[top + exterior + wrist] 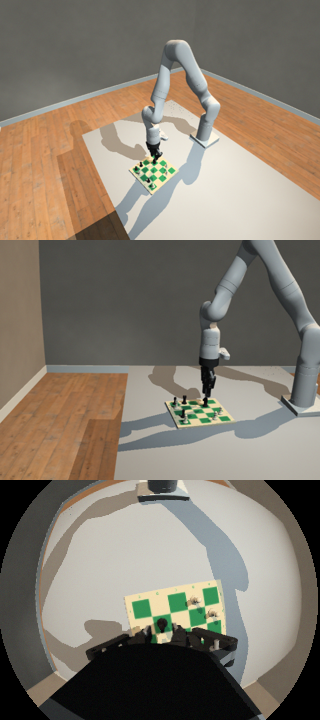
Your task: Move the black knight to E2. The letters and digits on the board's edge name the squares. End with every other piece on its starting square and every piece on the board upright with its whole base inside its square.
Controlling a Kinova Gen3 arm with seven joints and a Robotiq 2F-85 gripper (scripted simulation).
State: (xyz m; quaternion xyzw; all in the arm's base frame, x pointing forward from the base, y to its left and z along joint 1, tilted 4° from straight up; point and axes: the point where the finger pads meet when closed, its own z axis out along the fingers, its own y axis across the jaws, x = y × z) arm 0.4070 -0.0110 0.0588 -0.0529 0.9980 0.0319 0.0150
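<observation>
The black knight lies 50 mm below my hand. The rest, counted from my hand: chessboard 30 mm ahead, 50 mm to the left, 70 mm below.
</observation>
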